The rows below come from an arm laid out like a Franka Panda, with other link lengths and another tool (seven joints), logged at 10 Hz.
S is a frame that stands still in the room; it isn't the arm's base.
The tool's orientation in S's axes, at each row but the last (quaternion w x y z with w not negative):
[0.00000 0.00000 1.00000 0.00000]
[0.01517 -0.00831 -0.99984 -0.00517]
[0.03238 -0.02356 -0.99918 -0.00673]
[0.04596 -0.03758 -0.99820 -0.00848]
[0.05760 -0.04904 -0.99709 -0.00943]
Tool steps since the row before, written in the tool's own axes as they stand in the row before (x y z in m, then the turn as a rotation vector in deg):
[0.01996 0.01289 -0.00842 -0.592 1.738 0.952]
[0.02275 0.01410 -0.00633 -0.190 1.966 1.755]
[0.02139 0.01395 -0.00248 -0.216 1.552 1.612]
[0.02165 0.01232 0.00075 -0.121 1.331 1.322]
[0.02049 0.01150 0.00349 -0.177 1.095 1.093]
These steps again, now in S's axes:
[-0.01996 0.01289 0.00842 0.592 1.738 -0.952]
[-0.02231 0.01440 0.00716 0.170 1.981 -1.740]
[-0.02050 0.01489 0.00403 0.185 1.564 -1.604]
[-0.02063 0.01391 0.00142 0.101 1.345 -1.309]
[-0.01952 0.01351 -0.00094 0.159 1.099 -1.092]

